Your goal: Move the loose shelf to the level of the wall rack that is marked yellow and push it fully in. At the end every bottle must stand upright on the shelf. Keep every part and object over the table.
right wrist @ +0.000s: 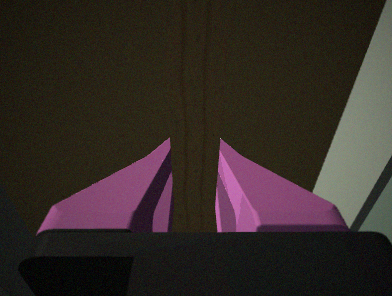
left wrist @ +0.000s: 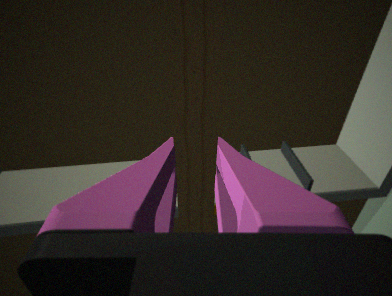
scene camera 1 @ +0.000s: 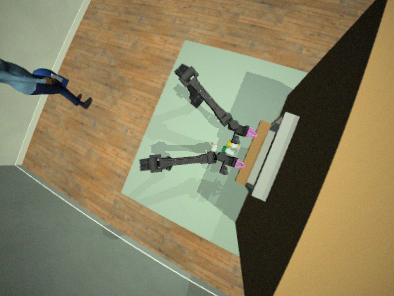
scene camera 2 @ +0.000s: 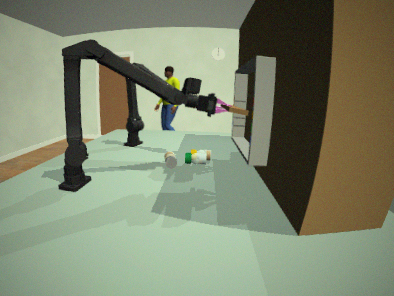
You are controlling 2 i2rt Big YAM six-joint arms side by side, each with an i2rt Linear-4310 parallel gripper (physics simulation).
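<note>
The loose shelf (scene camera 1: 253, 152) (scene camera 2: 239, 110) is a long brown board held in the air in front of the grey wall rack (scene camera 1: 276, 157) (scene camera 2: 265, 110), outside it. My left gripper (scene camera 1: 255, 133) (left wrist: 195, 147) is shut on it near its upper end in scene camera 1. My right gripper (scene camera 1: 244, 164) (scene camera 2: 228, 107) (right wrist: 194, 148) is shut on it near the lower end. A brown strip shows between the fingers in both wrist views. A white bottle (scene camera 1: 232, 149) (scene camera 2: 201, 157) lies beside green and yellow parts on the table; another bottle (scene camera 1: 214, 146) (scene camera 2: 170, 160) lies apart. The yellow mark cannot be made out.
The pale green table (scene camera 1: 165, 117) (scene camera 2: 125, 240) extends under both arms. A dark brown wall (scene camera 1: 320, 135) (scene camera 2: 295, 110) stands behind the rack. Grey rack panels with dark brackets show in the left wrist view. A person (scene camera 1: 40, 82) (scene camera 2: 170, 97) stands beyond the table.
</note>
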